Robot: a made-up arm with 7 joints.
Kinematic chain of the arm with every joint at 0, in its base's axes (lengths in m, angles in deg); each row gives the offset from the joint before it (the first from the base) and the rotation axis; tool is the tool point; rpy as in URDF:
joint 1: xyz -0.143 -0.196 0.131 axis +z
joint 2: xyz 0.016 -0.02 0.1 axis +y
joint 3: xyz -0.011 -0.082 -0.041 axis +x
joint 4: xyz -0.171 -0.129 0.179 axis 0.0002 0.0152 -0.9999
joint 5: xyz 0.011 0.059 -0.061 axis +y
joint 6: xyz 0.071 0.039 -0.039 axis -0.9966 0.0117 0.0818
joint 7: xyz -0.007 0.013 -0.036 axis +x
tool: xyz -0.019 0.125 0.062 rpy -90 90 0
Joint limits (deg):
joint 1: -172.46..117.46
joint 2: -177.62..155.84
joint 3: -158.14..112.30
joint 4: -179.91..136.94
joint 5: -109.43..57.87
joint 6: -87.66..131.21
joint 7: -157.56..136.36
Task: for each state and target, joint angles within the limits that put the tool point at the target. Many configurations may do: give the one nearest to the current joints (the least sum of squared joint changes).
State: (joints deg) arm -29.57 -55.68 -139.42 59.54 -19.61 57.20 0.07
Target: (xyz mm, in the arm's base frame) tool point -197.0 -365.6 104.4
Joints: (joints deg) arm -40.14 -62.76 -155.98 8.57 -7.95 37.84 4.39
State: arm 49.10 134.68 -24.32 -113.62 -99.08 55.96 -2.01
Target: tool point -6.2 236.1 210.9
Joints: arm 80.99 155.84 -37.51 -145.53 -109.43 83.95 -14.67
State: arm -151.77 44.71 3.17 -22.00 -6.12 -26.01 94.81
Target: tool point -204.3 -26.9 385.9
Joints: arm -151.34 41.07 -13.88 -29.39 -5.55 -31.80 101.98
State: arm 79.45 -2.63 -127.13 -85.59 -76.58 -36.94 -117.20
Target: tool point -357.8 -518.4 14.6
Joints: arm 59.34 -9.95 -126.15 -94.69 -86.46 -44.55 -111.09
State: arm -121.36 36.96 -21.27 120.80 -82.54 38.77 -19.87
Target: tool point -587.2 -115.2 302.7
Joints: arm -104.56 41.73 1.98 110.73 -76.83 32.65 -18.48
